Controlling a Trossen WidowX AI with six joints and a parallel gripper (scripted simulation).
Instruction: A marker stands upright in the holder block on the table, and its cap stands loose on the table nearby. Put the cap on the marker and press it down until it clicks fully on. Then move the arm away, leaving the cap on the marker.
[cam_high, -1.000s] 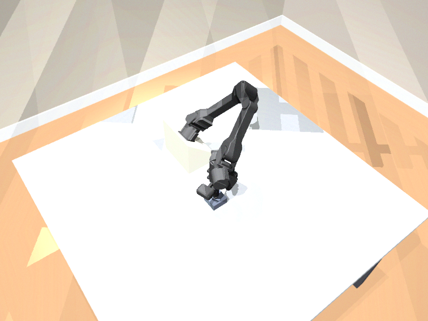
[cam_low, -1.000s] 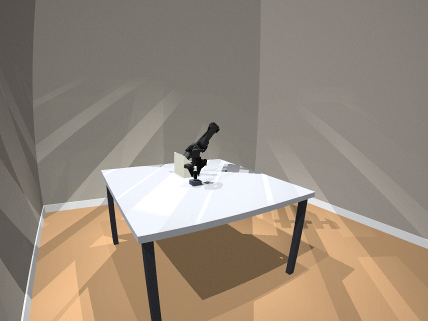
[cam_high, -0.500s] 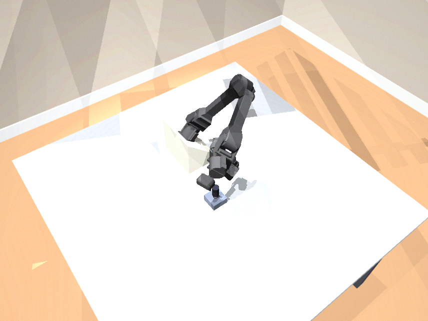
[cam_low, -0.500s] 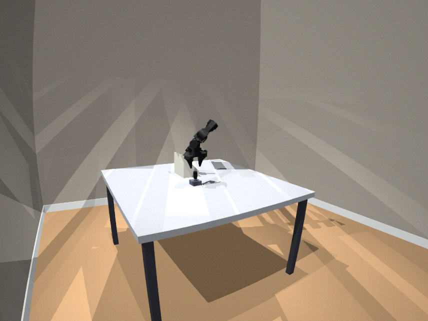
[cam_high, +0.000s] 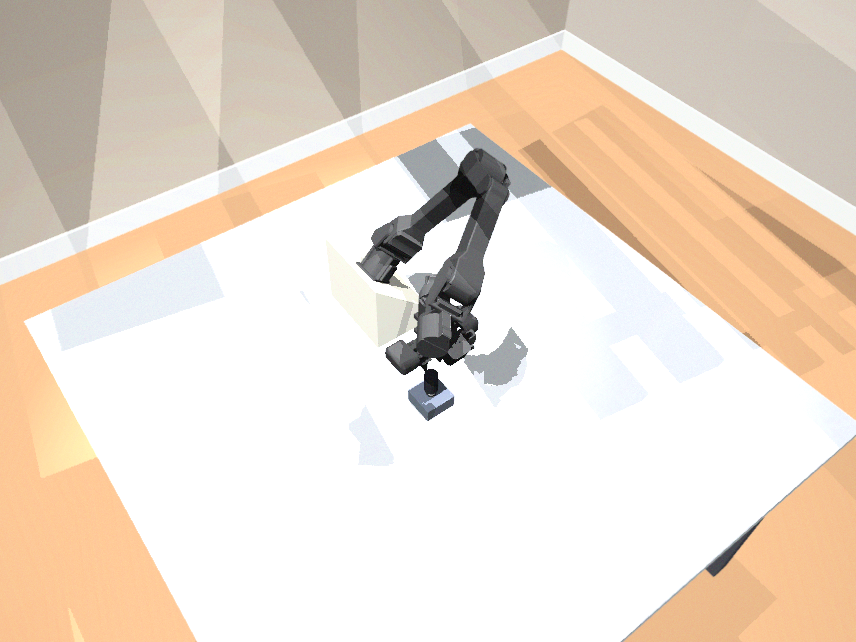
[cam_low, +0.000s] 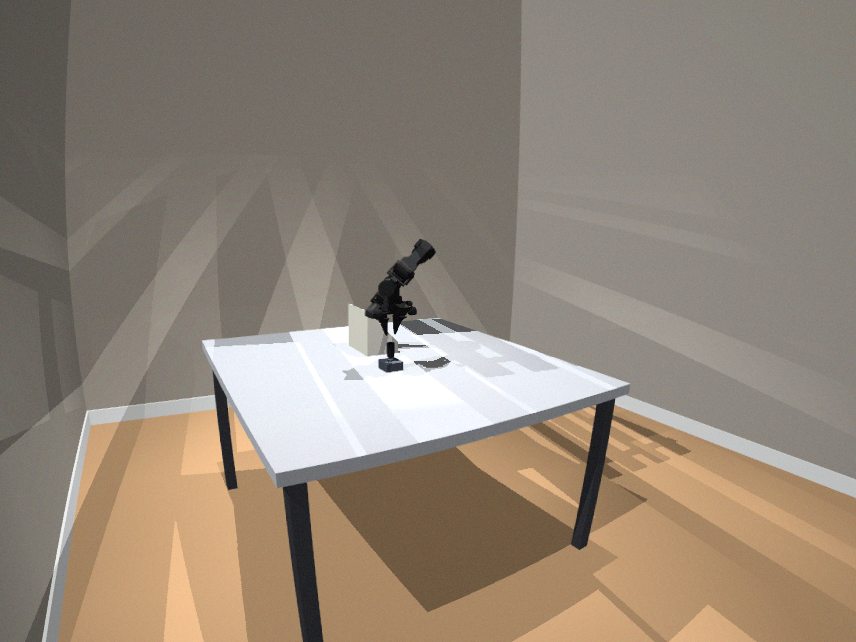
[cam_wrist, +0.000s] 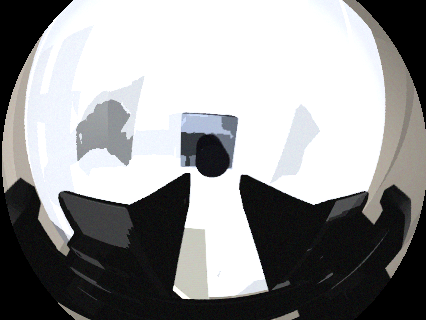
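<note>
The dark marker cap is 6 cm below my gripper tip.
</note>
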